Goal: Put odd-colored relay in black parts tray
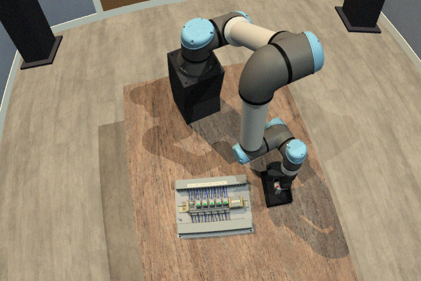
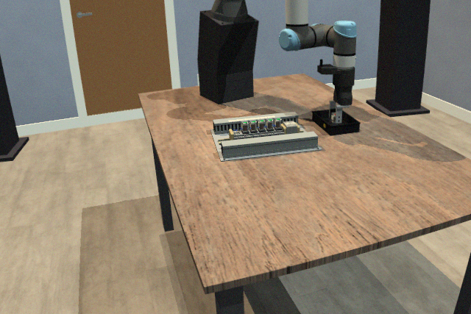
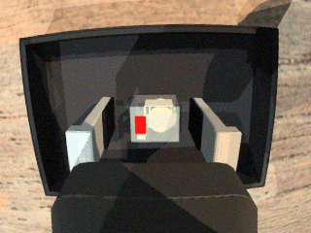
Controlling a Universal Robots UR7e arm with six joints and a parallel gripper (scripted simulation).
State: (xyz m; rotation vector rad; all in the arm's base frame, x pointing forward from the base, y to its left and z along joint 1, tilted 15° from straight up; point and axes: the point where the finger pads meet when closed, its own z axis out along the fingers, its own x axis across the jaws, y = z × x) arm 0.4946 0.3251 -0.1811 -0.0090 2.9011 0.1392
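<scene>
My hand is 2 cm above the black parts tray. Also, from my hand: grey relay panel 28 cm to the right, 6 cm ahead, 1 cm below.
</scene>
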